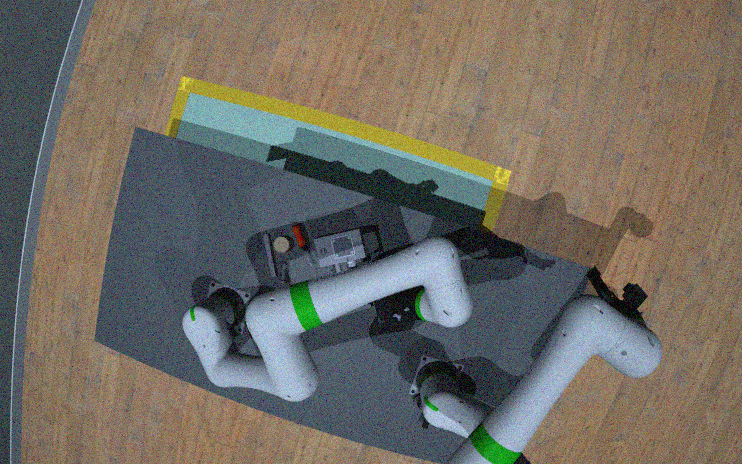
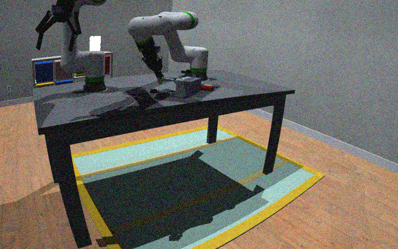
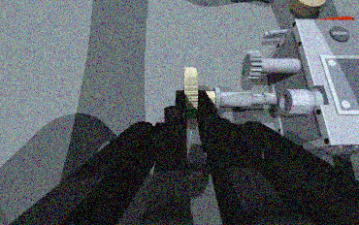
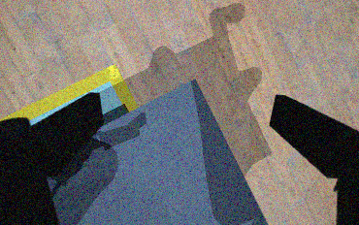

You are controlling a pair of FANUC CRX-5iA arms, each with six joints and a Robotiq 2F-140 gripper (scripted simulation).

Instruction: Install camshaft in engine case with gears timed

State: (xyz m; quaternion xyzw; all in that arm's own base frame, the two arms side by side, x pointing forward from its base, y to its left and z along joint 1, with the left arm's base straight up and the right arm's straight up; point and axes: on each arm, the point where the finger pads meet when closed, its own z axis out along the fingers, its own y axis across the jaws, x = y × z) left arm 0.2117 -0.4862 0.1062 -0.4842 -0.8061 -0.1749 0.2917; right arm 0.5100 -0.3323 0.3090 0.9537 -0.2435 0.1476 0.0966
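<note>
The crank gear lies 100 mm to the left of my left hand, 40 mm below it and 20 mm ahead of it. From my left hand the other things lie so: red-handled screwdriver (260 mm to the left, 90 mm below, 80 mm ahead); dark round part (100 mm below, 40 mm to the right, 30 mm ahead); square plate (100 mm below, 30 mm behind).
</note>
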